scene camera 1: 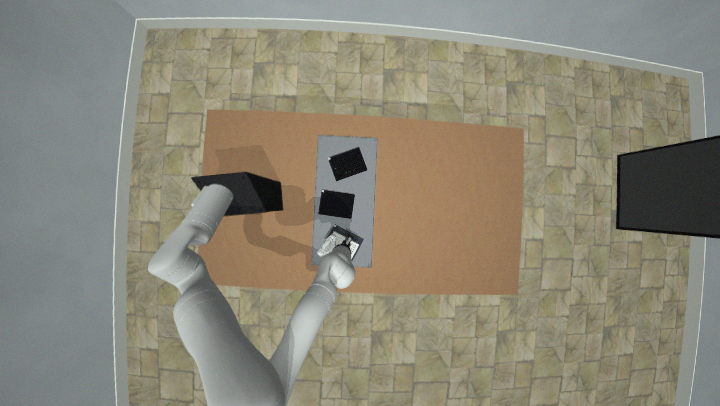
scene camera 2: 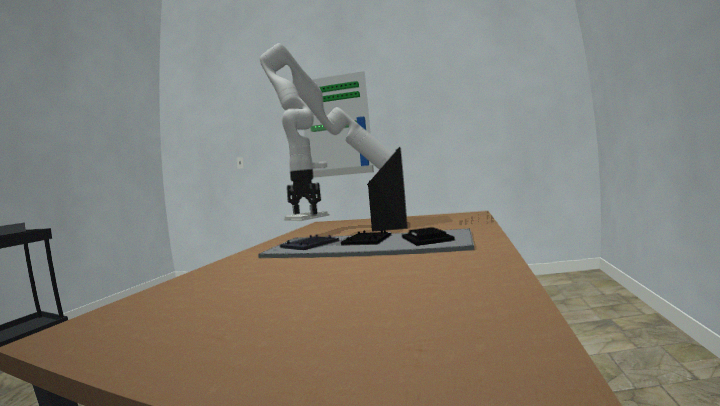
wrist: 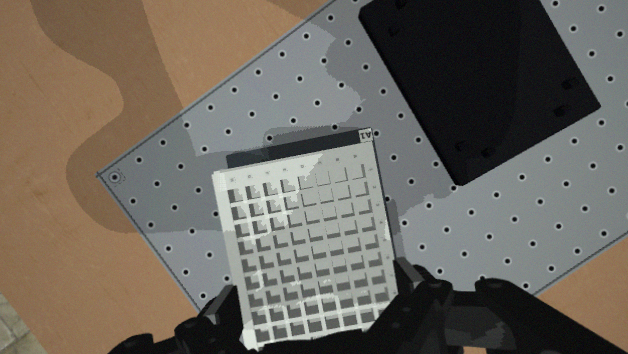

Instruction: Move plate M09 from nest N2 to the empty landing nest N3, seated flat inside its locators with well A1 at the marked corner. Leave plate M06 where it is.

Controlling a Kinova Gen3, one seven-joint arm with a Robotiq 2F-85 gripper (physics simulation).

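Observation:
My gripper [scene camera 2: 305, 211] [wrist: 317, 288] is shut on the white well plate [scene camera 1: 330, 243] [scene camera 2: 298, 217] [wrist: 307, 235], holding it roughly level above a slate nest [scene camera 2: 309, 243] [wrist: 295, 148]. A gap shows between plate and nest in scene view 2. The nest's A1 label [wrist: 365, 135] shows beyond the plate's top right corner in the wrist view. The middle black nest [scene camera 1: 336, 204] [scene camera 2: 366, 237] [wrist: 475, 90] has small upright locators and no plate visible on it. The far nest [scene camera 1: 347, 163] [scene camera 2: 428, 236] bears a dark plate. The plate and nest names are not readable.
The nests stand on a grey perforated board [scene camera 1: 365, 201] [scene camera 2: 363, 250] [wrist: 500, 240] on the brown table [scene camera 1: 443, 201] [scene camera 2: 327, 312]. The black arm pedestal [scene camera 1: 262, 194] [scene camera 2: 388, 196] stands behind the board. A dark stand [scene camera 2: 30, 235] is at the left in scene view 2.

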